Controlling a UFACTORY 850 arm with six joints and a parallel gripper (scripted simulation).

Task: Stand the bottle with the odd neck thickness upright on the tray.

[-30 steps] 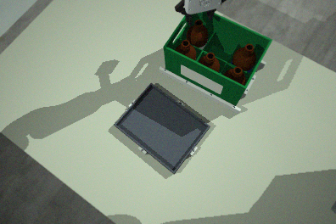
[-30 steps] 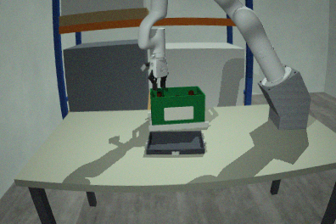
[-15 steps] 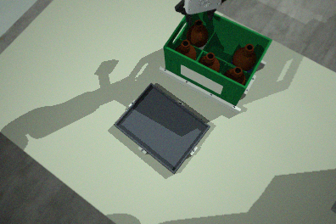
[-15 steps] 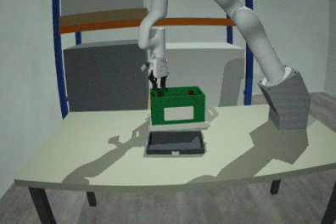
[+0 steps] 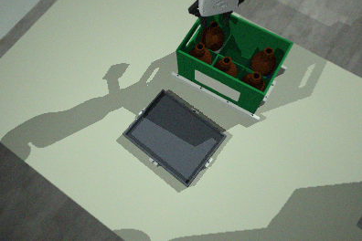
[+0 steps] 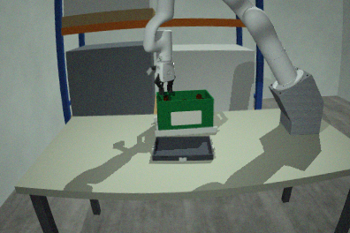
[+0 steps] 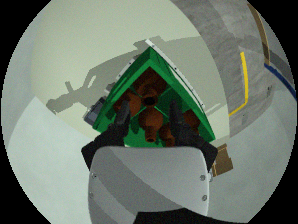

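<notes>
Right now my hand is 110 mm above the green crate, 80 mm past it and 60 mm to the right of it. From my hand the other things lie so: dark grey tray 320 mm to the left, 180 mm below.
</notes>
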